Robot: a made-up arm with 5 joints.
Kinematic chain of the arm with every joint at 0, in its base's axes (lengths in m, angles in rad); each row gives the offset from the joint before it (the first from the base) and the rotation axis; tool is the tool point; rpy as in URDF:
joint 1: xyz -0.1 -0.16 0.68 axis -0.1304 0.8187 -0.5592
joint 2: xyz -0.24 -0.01 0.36 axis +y
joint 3: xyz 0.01 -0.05 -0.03 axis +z
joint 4: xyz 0.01 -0.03 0 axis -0.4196 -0.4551 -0.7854
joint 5: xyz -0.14 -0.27 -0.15 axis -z
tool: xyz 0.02 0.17 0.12 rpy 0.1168 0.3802 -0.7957
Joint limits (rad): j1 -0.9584..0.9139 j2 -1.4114..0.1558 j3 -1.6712..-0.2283 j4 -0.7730..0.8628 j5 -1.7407..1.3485
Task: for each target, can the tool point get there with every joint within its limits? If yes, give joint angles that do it. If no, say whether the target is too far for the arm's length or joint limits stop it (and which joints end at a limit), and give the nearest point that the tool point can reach.
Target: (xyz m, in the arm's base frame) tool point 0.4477 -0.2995 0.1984
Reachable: no: joint limits stop it (at a limit: joint 1, joint 2, joint 4, joint 5) | nearest point -0.0889 -0.3877 0.5059 | short by 0.625 m
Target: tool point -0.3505 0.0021 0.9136
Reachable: yes | joints 0.6687 -0.9869 -1.0315 -0.1842 -1.0685
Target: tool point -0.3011 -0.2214 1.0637
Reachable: yes | joints 0.6236 -0.3336 -1.0367 -0.4659 0.7011
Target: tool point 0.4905 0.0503 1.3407
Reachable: no: joint limits stop it (at a limit: joint 1, joint 2, joint 3, joint 4) | nearest point 0.1686 0.0334 0.9443 | short by 0.511 m
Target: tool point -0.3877 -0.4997 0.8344
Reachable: yes | joints -0.4587 -0.2227 -0.4587 -0.0996 0.8613
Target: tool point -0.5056 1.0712 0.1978
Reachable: no: too far | nearest point -0.3551 0.1504 0.8202 | short by 1.122 m
